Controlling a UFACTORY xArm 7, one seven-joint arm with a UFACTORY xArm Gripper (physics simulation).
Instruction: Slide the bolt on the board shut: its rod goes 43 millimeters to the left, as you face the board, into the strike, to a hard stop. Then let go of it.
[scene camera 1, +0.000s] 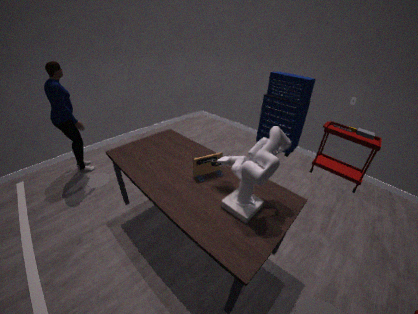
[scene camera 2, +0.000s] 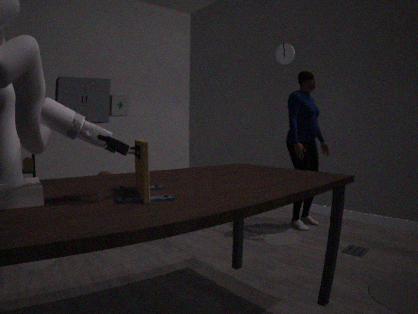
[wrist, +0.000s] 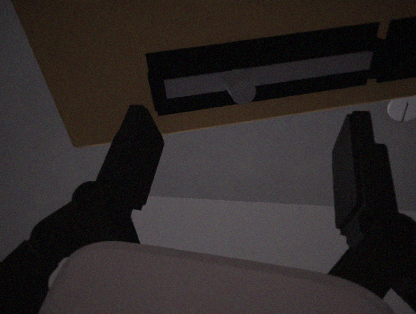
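Pixels of known places: gripper, fingertip midpoint: (scene camera 1: 215, 161) (scene camera 2: 121, 149) (wrist: 240, 127); arm's base, link origin: (scene camera 1: 243, 200) (scene camera 2: 9, 184).
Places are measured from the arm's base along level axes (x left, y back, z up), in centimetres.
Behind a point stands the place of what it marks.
Observation:
The upright wooden board (scene camera 1: 201, 171) @(x -8.8, y -44.0, z -1.0 cm) (scene camera 2: 143, 175) @(x -26.2, y -35.6, z 2.9 cm) (wrist: 95, 55) @(x -23.3, y -36.8, z 6.7 cm) stands on blue feet. In the wrist view it carries a black bolt housing (wrist: 260, 47) @(x -14.7, y -40.9, z 7.4 cm) with a grey rod (wrist: 310, 69) @(x -11.8, y -41.1, z 8.8 cm) and a round knob (wrist: 243, 91) @(x -15.0, y -37.1, z 8.8 cm). The black strike (wrist: 400, 50) @(x -6.5, y -44.9, z 8.8 cm) is partly in view at the right edge, with a narrow strip of wood between it and the housing. My gripper (scene camera 2: 129, 150) @(x -14.6, y -34.9, z 9.7 cm) (wrist: 240, 127) @(x -14.6, y -34.9, z 9.7 cm) is open and empty, close in front of the board. In the wrist view the knob lies between the lines of the two fingers, slightly beyond their tips; contact cannot be told.
The board's blue feet (scene camera 2: 159, 198) @(x -26.1, y -41.0, z -4.5 cm) rest on the brown table (scene camera 1: 165, 175) @(x 10.7, y -67.1, z -5.3 cm) (scene camera 2: 250, 185) @(x -29.8, y -81.0, z -5.3 cm). A person (scene camera 1: 61, 102) (scene camera 2: 303, 117) stands beyond the table. A blue cabinet (scene camera 1: 286, 107) and a red cart (scene camera 1: 336, 168) stand behind the arm.

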